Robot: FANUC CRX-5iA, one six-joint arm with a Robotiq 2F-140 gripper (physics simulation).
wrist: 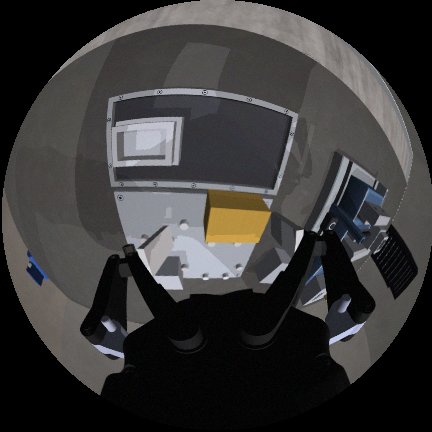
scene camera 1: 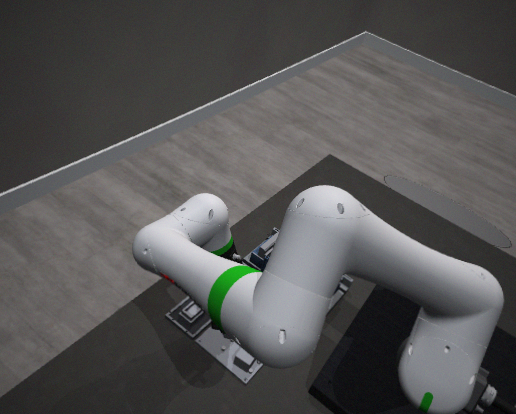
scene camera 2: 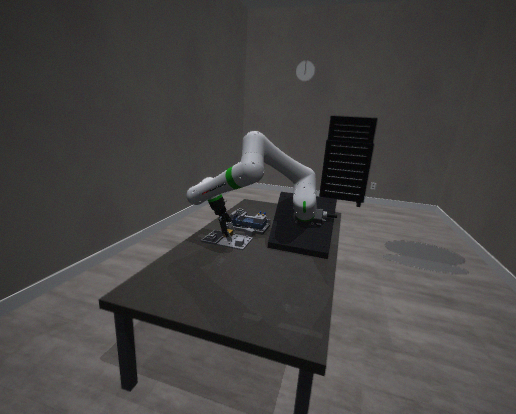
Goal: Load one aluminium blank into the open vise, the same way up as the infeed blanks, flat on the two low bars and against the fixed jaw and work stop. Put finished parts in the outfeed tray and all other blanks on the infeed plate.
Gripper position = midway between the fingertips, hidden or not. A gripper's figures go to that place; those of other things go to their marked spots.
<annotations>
My gripper point(wrist: 220, 229) is 19 cm from the lens. A brass blank point(wrist: 229, 216) is 14 cm from the lens. A light grey infeed plate point(wrist: 141, 211): 19 cm from the lens. A dark outfeed tray point(wrist: 227, 141) is 15 cm from the lens. The marked spots on the light grey infeed plate and the brass blank are 10 cm apart.
</annotations>
